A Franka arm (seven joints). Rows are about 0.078 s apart.
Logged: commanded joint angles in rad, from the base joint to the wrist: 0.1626 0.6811 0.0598 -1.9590 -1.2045 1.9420 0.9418; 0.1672 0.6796 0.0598 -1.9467 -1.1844 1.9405 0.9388; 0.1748 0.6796 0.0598 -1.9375 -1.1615 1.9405 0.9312; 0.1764 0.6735 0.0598 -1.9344 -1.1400 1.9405 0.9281; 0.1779 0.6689 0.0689 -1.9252 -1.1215 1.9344 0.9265; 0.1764 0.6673 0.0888 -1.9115 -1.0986 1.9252 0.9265; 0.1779 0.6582 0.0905 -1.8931 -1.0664 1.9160 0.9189; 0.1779 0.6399 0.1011 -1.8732 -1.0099 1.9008 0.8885; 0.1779 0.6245 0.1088 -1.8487 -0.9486 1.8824 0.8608; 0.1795 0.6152 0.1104 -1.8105 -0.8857 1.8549 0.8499
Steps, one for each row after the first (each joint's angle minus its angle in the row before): 0.0046 -0.0015 0.0000 0.0123 0.0201 -0.0015 -0.0030; 0.0076 0.0000 0.0000 0.0092 0.0229 0.0000 -0.0076; 0.0016 -0.0061 0.0000 0.0031 0.0215 0.0000 -0.0031; 0.0015 -0.0046 0.0091 0.0092 0.0185 -0.0061 -0.0016; -0.0015 -0.0016 0.0199 0.0137 0.0229 -0.0092 0.0000; 0.0015 -0.0091 0.0017 0.0184 0.0322 -0.0092 -0.0076; 0.0000 -0.0183 0.0106 0.0199 0.0565 -0.0152 -0.0304; 0.0000 -0.0154 0.0077 0.0245 0.0613 -0.0184 -0.0277; 0.0016 -0.0093 0.0016 0.0382 0.0629 -0.0275 -0.0109
